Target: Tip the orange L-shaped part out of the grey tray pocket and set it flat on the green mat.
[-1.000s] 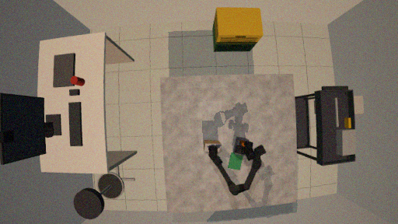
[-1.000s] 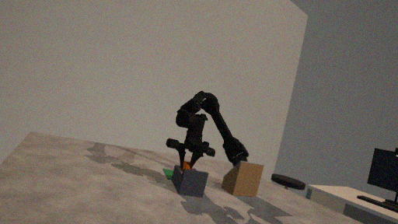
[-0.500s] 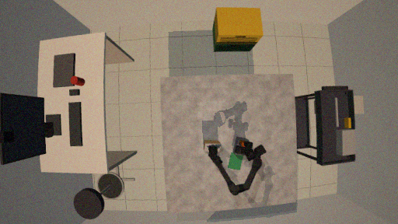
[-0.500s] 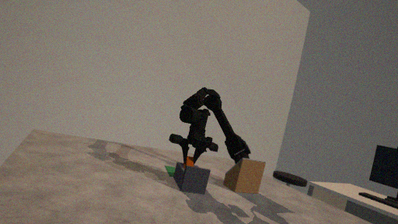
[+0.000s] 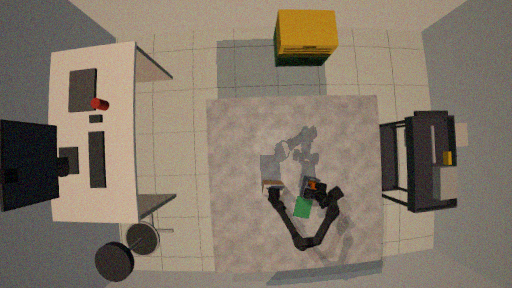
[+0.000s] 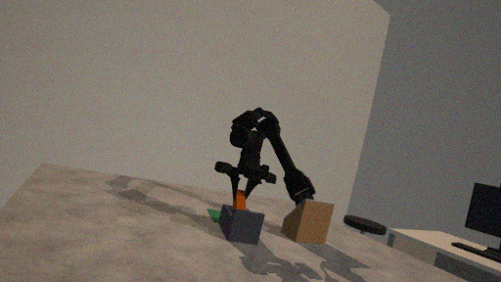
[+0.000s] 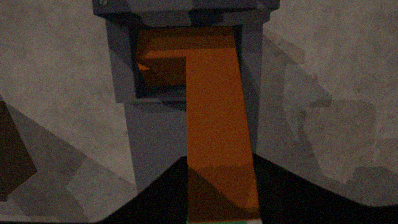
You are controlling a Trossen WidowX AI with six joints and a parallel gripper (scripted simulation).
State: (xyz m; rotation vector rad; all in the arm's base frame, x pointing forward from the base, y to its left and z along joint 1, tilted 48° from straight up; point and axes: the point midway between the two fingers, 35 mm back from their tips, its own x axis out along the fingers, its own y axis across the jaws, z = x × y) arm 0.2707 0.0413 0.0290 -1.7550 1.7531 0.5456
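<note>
The green mat lies 30 mm behind my gripper tip, 140 mm to the right of it and 120 mm below it. Round my gripper tip: orange L-shaped part (10 mm behind, 30 mm to the left, 30 mm below).
</note>
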